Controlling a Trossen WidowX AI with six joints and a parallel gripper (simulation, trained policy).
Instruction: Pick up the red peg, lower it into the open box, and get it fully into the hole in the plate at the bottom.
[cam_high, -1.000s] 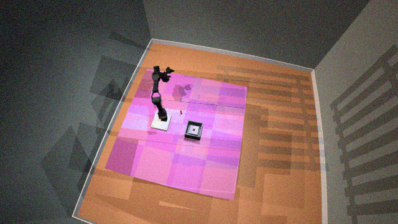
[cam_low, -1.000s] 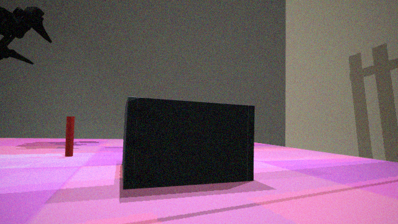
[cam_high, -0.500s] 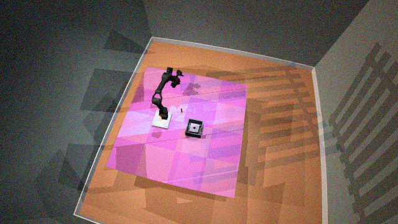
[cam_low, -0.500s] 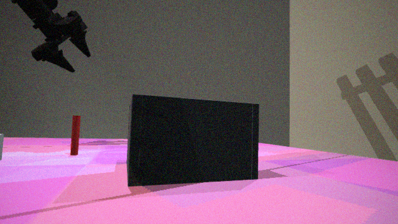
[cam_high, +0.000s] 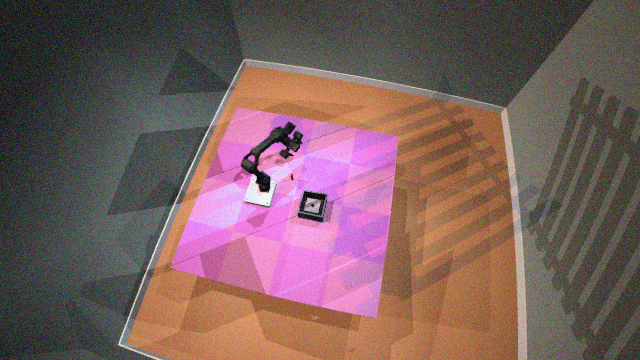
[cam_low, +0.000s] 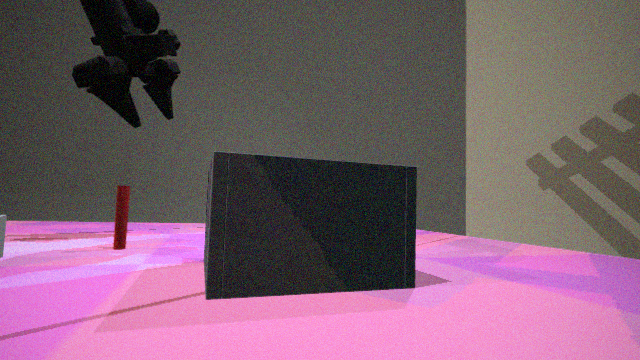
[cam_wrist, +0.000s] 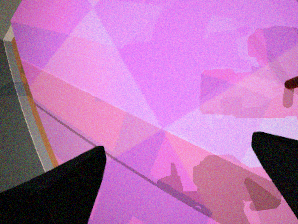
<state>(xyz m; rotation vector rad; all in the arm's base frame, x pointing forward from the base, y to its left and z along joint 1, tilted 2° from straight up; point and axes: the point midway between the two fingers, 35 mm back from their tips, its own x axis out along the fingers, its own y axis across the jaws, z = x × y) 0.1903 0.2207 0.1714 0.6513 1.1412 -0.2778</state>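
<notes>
My gripper tip is now 30 mm past the red peg, 120 mm to the left of it and 150 mm above it. The rest, counted from my gripper tip: dark box 130 mm ahead, 320 mm to the right, 160 mm below.
</notes>
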